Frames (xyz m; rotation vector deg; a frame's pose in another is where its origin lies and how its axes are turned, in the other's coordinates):
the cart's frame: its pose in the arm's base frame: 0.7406 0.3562 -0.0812 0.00 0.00 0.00
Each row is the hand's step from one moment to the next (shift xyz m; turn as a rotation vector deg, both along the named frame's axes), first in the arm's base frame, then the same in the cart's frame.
Working: the arm's base frame: its pose in the cart's frame: -0.7406 -0.3562 0.0812 0.00 0.00 0.00

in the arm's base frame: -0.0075 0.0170 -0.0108 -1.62 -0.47 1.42
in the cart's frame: -0.0075 0.0170 -0.0108 -1.62 -0.47 1.42
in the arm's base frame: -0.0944 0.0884 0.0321 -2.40 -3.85 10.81
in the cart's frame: -0.0944 0.0884 0.0321 -2.40 -3.85 10.81
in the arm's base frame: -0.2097 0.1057 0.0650 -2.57 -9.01 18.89
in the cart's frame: -0.2097 0.1057 0.0650 -2.57 -9.01 18.89
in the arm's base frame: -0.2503 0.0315 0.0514 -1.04 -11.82 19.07
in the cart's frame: -0.2503 0.0315 0.0514 -1.04 -11.82 19.07
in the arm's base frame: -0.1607 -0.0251 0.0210 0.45 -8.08 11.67
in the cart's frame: -0.1607 -0.0251 0.0210 0.45 -8.08 11.67
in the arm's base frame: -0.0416 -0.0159 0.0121 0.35 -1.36 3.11
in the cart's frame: -0.0416 -0.0159 0.0121 0.35 -1.36 3.11
